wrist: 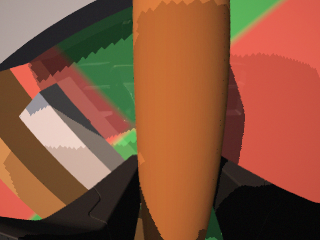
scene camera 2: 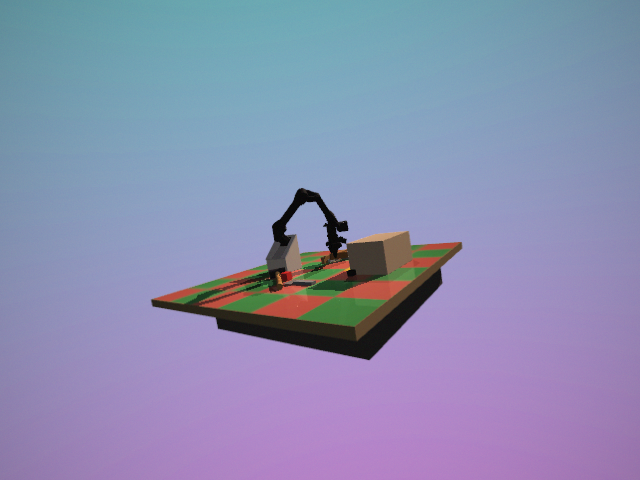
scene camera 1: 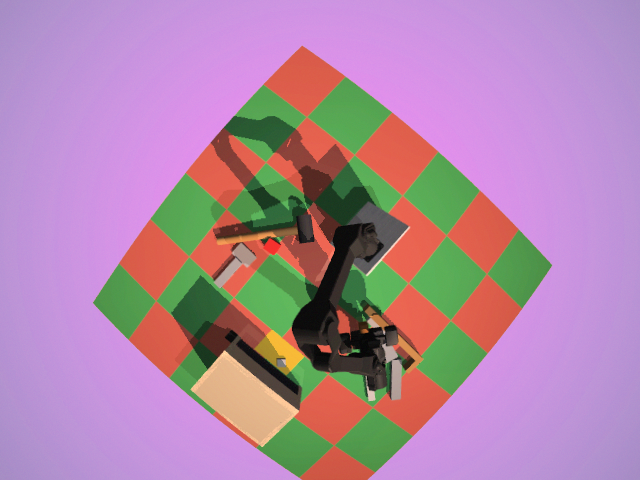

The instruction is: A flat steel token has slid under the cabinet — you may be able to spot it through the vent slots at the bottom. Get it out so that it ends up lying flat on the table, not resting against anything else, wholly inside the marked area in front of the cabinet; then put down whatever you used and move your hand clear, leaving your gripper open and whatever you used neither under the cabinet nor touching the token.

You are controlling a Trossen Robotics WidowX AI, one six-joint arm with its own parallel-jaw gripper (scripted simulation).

same spot on tan cabinet: point(scene camera 1: 244, 388) = point(scene camera 2: 369, 238)
